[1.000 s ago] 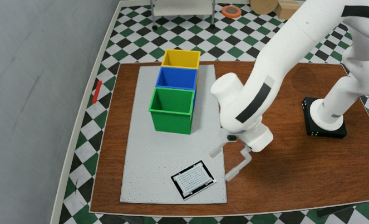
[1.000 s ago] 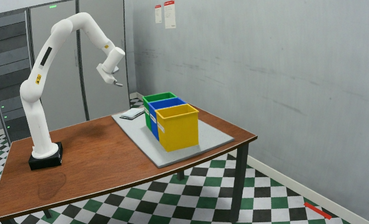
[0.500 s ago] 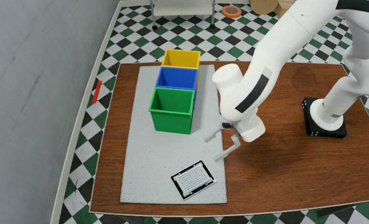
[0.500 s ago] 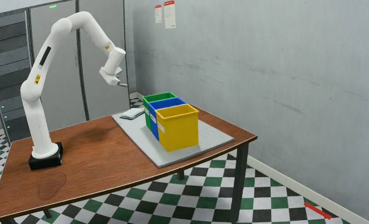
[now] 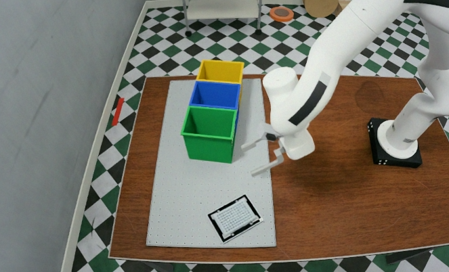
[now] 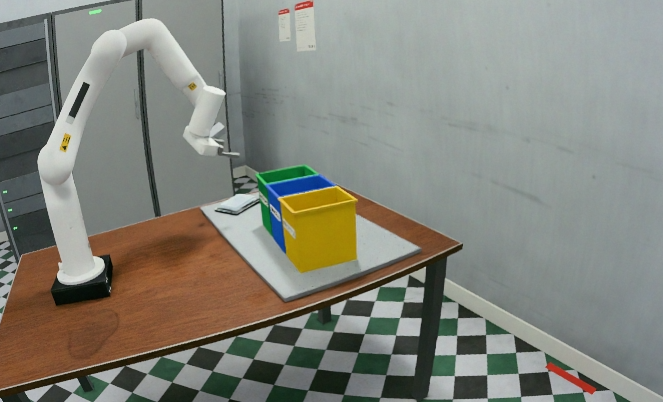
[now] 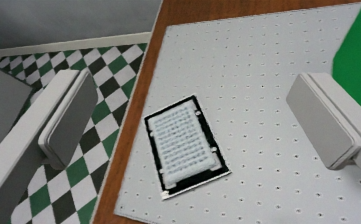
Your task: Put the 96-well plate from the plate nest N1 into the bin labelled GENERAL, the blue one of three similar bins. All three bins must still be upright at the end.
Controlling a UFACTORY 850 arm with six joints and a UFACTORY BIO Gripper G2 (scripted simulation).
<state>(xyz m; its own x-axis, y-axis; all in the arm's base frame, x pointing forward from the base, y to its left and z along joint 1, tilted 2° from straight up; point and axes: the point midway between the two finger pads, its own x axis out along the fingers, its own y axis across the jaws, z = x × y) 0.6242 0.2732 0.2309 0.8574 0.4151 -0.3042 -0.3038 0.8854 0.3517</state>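
My hand is 24 cm above the white 96-well plate, 11 cm to the right of it and 4 cm short of it. Round my hand: blue bin 31 cm to the right, 17 cm below, 16 cm ahead; black plate nest 25 cm below, 11 cm to the left, 4 cm ahead; green bin 17 cm to the right, 17 cm below, 16 cm ahead.
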